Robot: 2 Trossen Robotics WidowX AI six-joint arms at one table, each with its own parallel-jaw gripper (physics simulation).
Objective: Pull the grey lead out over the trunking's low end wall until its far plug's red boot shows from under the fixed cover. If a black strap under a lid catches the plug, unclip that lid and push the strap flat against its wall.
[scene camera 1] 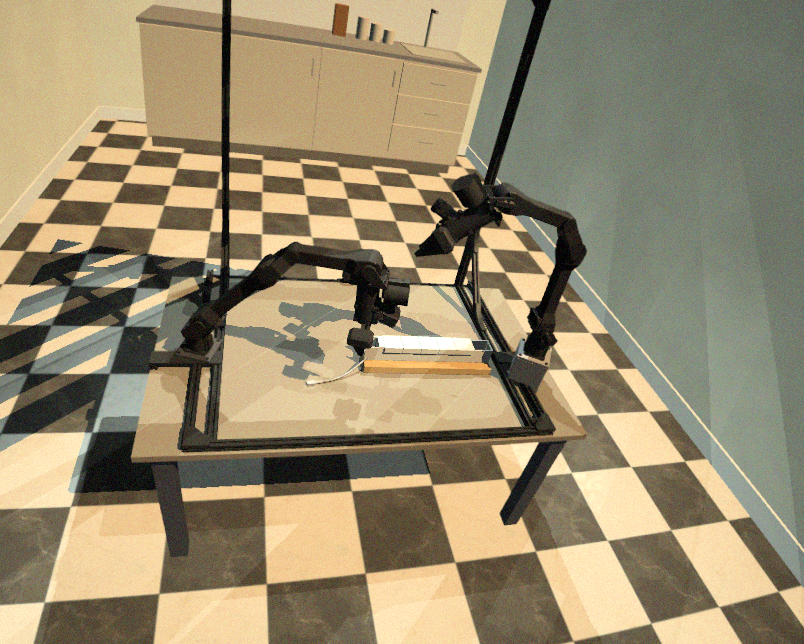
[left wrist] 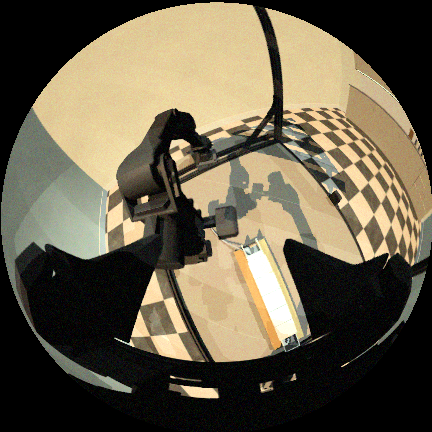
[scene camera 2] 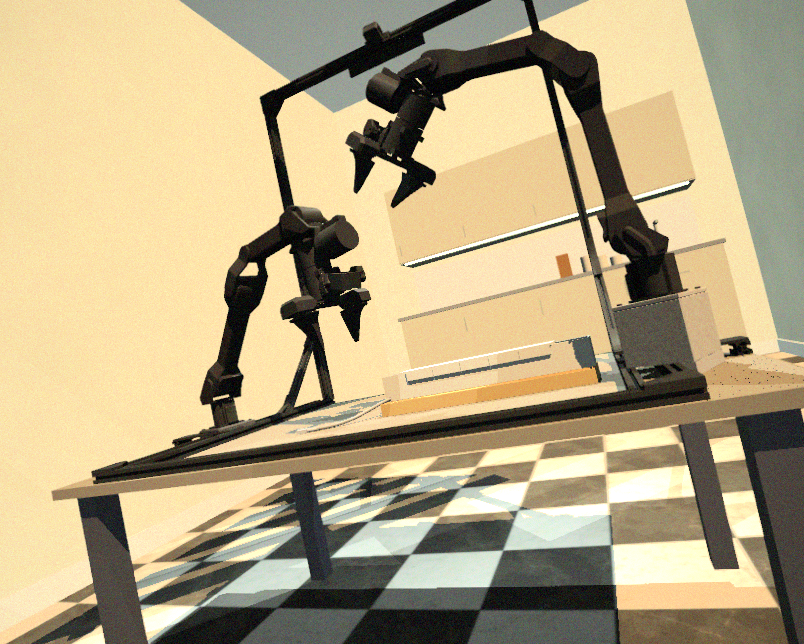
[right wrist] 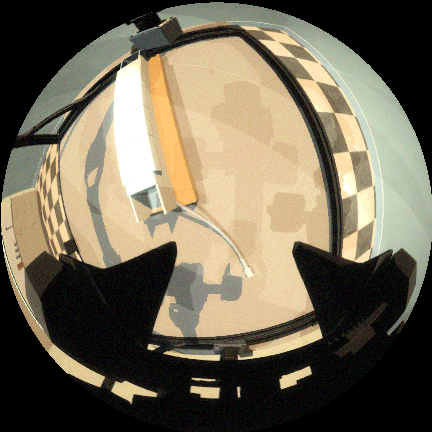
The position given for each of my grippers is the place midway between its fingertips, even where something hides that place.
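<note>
My left gripper's open and holding nothing; you'd find it at (scene camera 2: 374,200), (scene camera 1: 417,251) and (left wrist: 224,243). My right gripper is there too, at (scene camera 2: 340,345), (scene camera 1: 363,344), (left wrist: 205,239) and (right wrist: 237,248). There's also a trunking, at (scene camera 1: 378,362), (left wrist: 258,248) and (right wrist: 174,182).
</note>
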